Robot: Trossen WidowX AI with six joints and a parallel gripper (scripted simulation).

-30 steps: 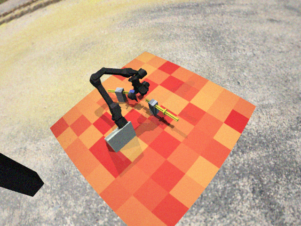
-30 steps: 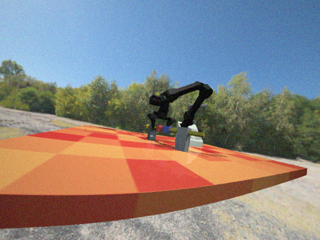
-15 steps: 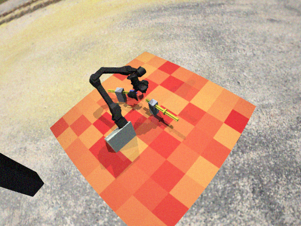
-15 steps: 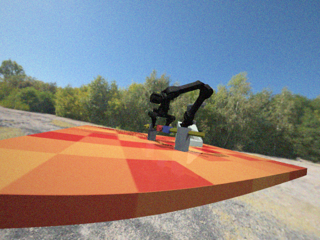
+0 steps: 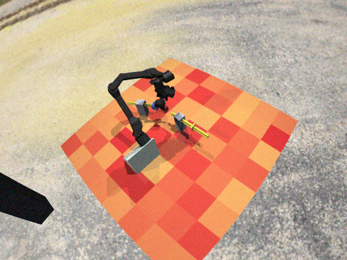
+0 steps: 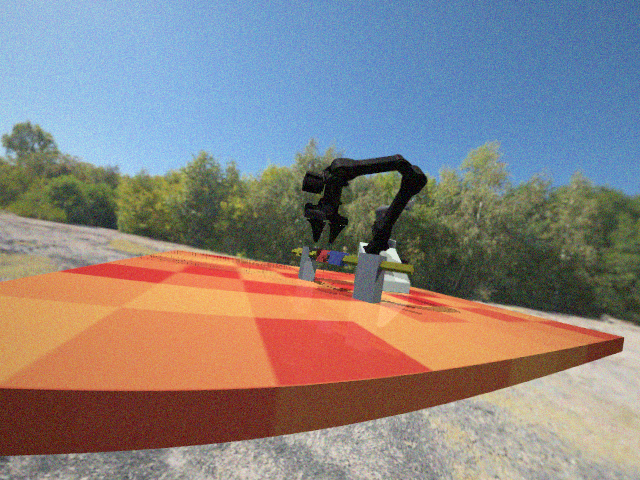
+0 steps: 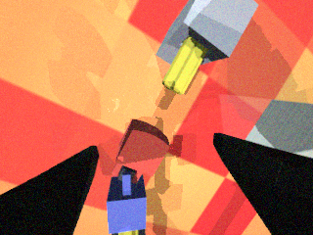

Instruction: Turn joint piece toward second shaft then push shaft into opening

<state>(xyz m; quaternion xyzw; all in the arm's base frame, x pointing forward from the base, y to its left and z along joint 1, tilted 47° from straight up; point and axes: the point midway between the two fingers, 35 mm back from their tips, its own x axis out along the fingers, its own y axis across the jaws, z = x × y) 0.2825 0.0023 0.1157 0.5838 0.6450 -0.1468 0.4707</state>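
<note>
My gripper tip is 30 mm to the right of the red square joint piece and 40 mm above it.
</note>
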